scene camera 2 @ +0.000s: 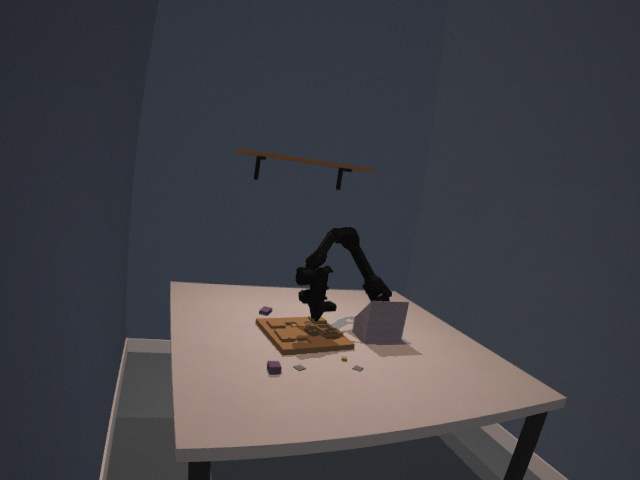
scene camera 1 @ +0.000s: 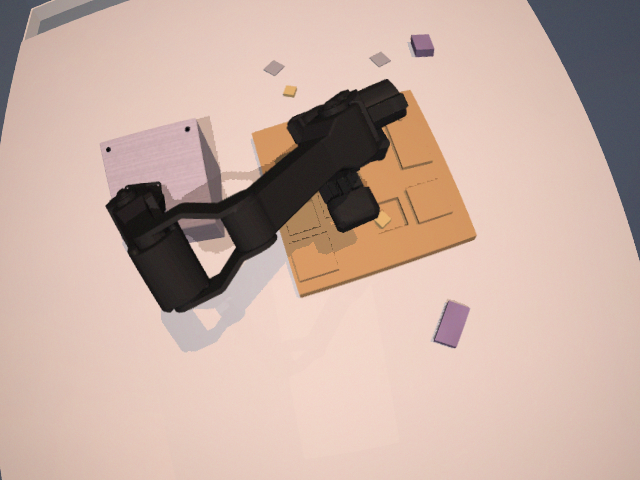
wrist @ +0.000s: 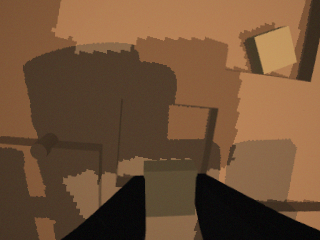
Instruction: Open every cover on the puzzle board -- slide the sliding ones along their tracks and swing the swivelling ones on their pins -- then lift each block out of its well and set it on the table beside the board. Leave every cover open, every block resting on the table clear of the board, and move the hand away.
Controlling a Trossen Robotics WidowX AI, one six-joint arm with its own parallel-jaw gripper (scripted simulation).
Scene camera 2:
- gripper
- orange puzzle board
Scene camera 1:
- gripper
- orange puzzle board
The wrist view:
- gripper
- orange puzzle board
